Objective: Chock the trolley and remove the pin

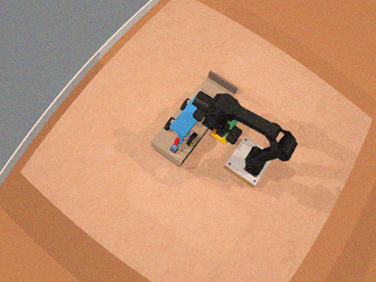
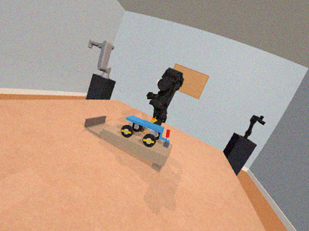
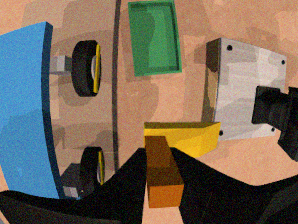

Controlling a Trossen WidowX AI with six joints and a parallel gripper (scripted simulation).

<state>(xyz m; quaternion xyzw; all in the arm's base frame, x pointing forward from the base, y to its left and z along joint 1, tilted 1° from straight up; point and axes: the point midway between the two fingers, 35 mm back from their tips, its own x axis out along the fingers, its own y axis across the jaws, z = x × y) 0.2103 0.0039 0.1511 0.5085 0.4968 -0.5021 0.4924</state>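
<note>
Now: the red-headed stop pin 100 mm ahead of my gripper tip, 120 mm to the left of it and 40 mm below it. Round my gripper tip: blue trolley (120 mm ahead, 50 mm below); ramp (120 mm ahead, 120 mm below); yellow chock (20 mm behind, 10 mm below).
</note>
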